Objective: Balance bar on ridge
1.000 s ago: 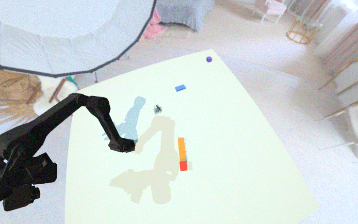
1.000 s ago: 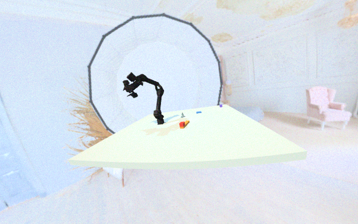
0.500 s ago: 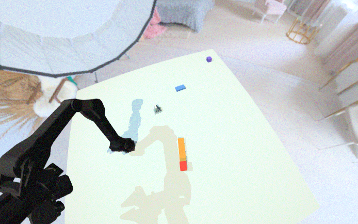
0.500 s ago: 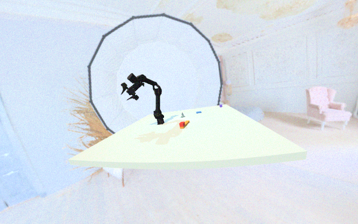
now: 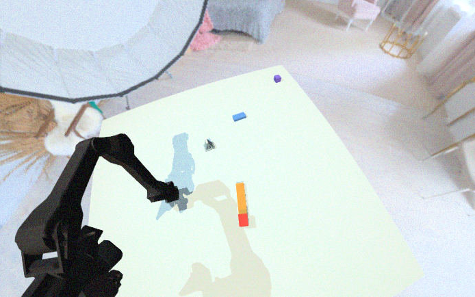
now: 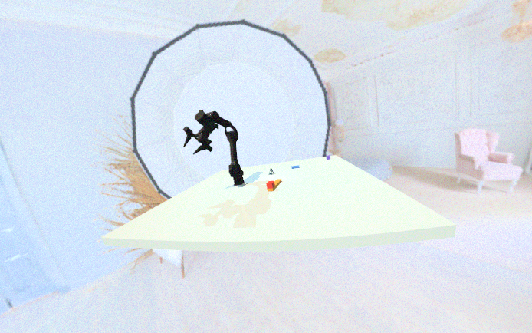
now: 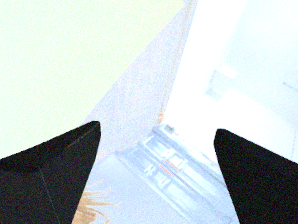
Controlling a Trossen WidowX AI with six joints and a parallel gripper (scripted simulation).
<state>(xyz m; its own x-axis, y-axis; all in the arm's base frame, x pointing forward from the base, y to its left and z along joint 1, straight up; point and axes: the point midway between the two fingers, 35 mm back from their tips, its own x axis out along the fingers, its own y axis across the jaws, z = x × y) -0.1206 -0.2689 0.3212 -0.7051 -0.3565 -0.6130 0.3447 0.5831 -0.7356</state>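
Right now my gripper tip is 370 mm short of the grey-green ridge, 460 mm to the right of it and 240 mm above it. Also, from my gripper tip: blue block (560 mm ahead, 580 mm to the left, 290 mm below); then purple cube (880 mm ahead, 780 mm to the left, 280 mm below).
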